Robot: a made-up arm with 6 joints.
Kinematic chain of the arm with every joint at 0, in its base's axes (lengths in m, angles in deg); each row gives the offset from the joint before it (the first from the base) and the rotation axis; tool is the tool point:
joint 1: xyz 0 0 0.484 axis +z
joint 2: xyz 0 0 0 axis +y
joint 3: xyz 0 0 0.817 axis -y
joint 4: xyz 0 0 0 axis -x
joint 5: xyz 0.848 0 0 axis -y
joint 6: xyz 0 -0.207 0 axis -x
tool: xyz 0 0 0
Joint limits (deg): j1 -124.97..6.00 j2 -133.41..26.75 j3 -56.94..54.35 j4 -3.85..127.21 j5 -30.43..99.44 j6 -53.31..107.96
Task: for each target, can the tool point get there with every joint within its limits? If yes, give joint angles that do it. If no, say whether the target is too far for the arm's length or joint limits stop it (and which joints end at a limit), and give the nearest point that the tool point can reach.
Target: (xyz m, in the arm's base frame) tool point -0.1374 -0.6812 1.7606
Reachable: yes | joints -98.47 -3.26 15.12 80.11 -1.13 10.01
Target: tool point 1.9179 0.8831 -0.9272
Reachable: no: too far | nearest point 0.9116 1.0849 -0.3553 | short by 1.175 m
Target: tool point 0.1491 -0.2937 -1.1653
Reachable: no: joint limits stop it (at a limit: joint 2, joint 3, joint 4) | nearest point 0.2229 -0.4392 0.3692 | short by 1.543 m
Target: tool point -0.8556 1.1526 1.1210
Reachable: yes | joints -60.08 -87.56 39.55 36.36 54.41 29.90
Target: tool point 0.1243 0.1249 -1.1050
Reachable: no: joint limits stop it (at a limit: joint 1, joint 2, joint 3) | nearest point 0.8105 1.1487 -0.3970 | short by 1.421 m
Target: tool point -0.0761 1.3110 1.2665
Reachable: yes | joints -86.52 -85.35 25.79 91.01 34.49 75.24
